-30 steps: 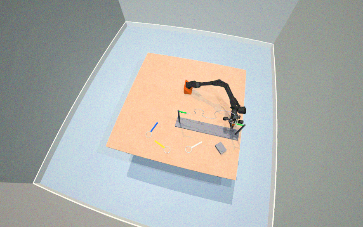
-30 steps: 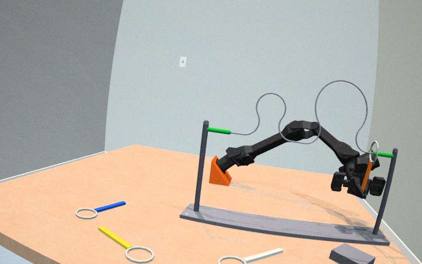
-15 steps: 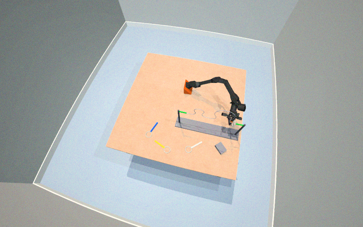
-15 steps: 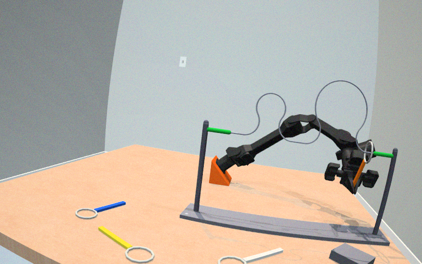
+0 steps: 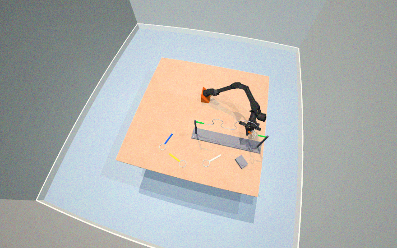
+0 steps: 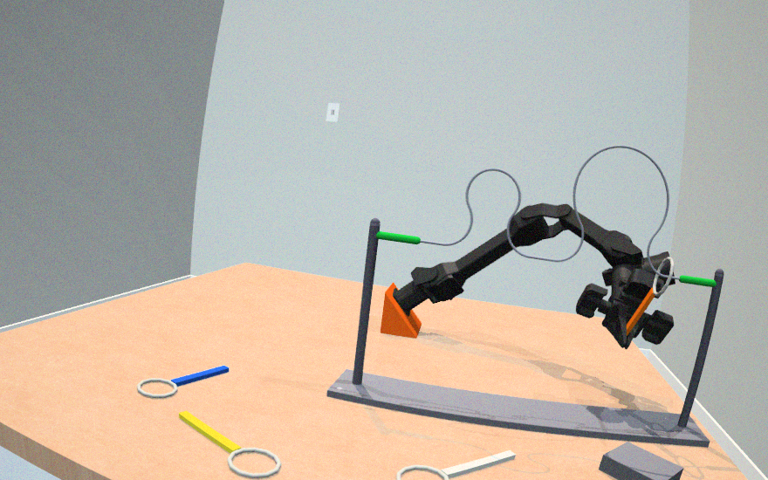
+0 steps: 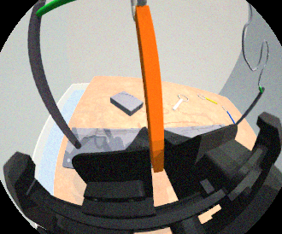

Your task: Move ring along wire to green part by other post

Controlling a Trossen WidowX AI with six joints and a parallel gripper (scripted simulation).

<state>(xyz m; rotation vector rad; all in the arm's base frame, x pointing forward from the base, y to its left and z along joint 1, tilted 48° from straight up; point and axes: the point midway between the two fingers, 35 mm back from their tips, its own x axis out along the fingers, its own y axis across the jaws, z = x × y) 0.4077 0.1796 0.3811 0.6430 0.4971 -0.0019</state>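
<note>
Right now my gripper tip is 1 cm short of the orange-handled ring, 2 cm to the right of it and 9 cm below it. Also, from my gripper tip: yellow-handled ring: 24 cm ahead, 57 cm to the right, 13 cm below; grey block: 20 cm ahead, 2 cm to the right, 12 cm below; white-handled ring: 22 cm ahead, 29 cm to the right, 13 cm below.
</note>
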